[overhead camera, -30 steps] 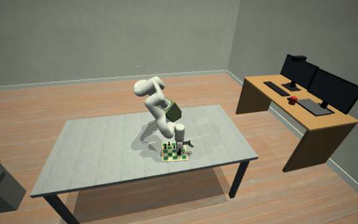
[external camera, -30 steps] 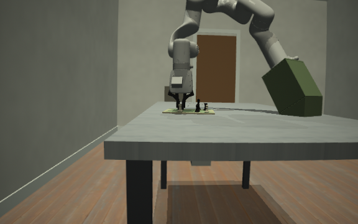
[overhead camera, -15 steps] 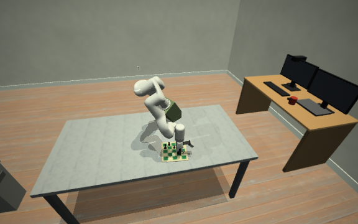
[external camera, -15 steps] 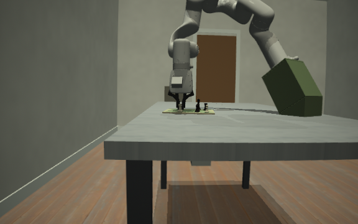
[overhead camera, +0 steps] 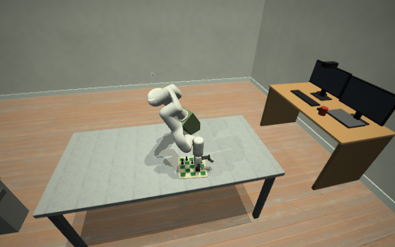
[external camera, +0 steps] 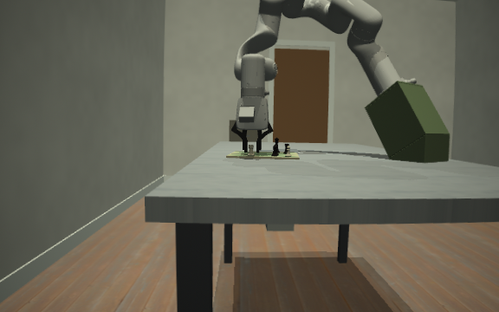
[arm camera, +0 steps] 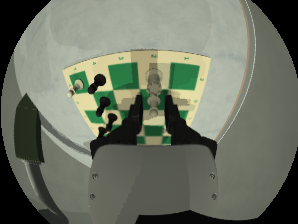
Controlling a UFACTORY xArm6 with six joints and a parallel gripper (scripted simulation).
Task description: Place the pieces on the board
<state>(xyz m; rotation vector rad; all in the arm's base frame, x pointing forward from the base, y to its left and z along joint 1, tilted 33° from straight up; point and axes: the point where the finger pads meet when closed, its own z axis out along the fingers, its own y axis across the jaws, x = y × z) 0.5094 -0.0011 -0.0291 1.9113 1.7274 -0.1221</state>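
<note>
Right now my hand is 4 cm to the right of the white rook, 1 cm short of it and 1 cm above it. Round my hand: chessboard 4 cm behind, 3 cm to the right, 3 cm below; black queen 10 cm to the right, 10 cm behind.
</note>
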